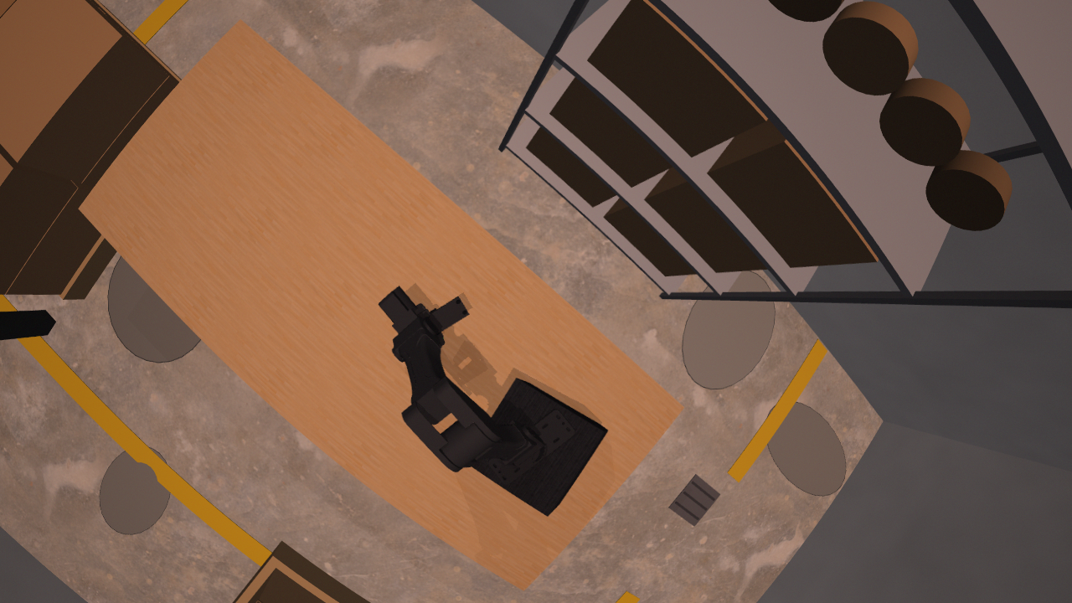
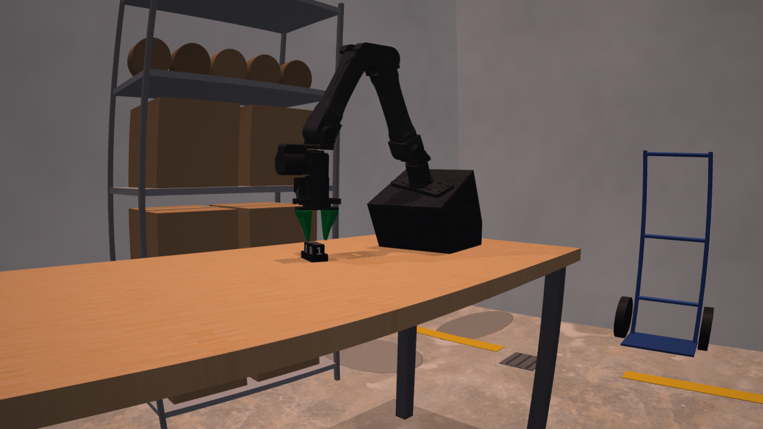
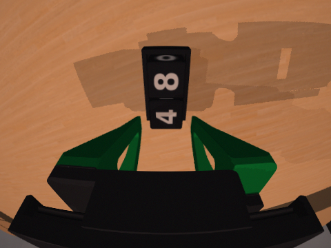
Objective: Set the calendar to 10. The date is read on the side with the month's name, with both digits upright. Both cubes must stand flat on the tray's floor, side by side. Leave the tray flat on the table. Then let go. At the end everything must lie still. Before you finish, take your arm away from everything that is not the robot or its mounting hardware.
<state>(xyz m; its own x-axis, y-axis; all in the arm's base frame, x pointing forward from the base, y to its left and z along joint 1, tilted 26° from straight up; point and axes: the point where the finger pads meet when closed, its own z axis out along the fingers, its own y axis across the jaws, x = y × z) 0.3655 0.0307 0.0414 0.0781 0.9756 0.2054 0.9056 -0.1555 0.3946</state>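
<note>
My hand is 2 cm to the left of the black tray and 5 cm above it.
</note>
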